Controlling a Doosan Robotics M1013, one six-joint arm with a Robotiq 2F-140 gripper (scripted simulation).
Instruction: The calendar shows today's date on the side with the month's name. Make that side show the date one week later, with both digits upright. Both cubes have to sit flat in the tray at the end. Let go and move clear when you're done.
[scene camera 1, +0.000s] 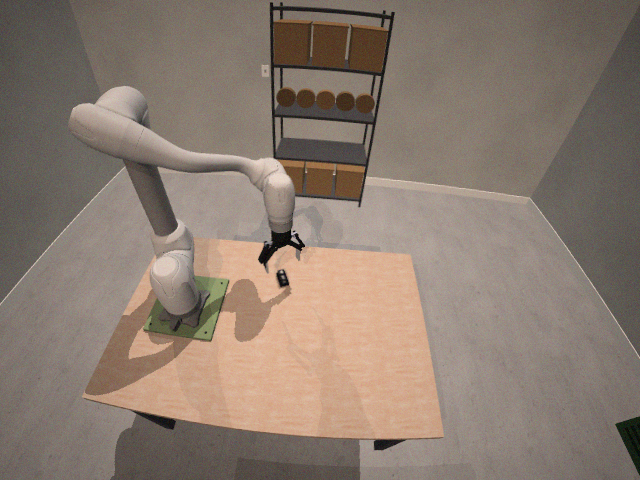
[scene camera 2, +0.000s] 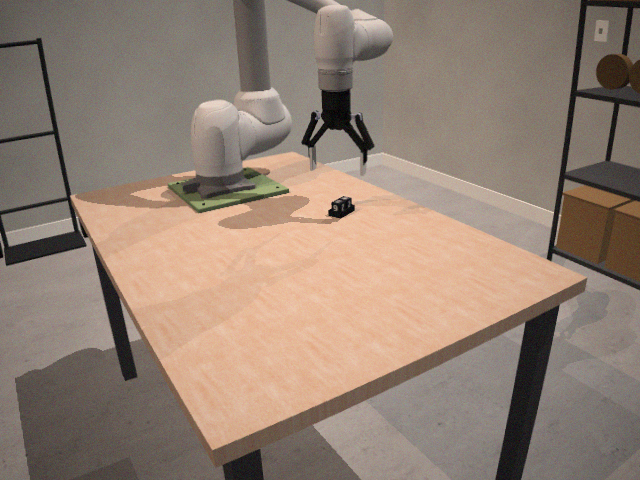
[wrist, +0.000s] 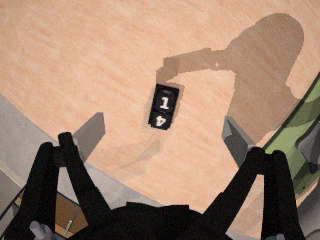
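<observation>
The gripper (scene camera 2: 337, 171) is visible, also in scene camera 1 (scene camera 1: 282, 264) and the wrist view (wrist: 163, 124).
</observation>
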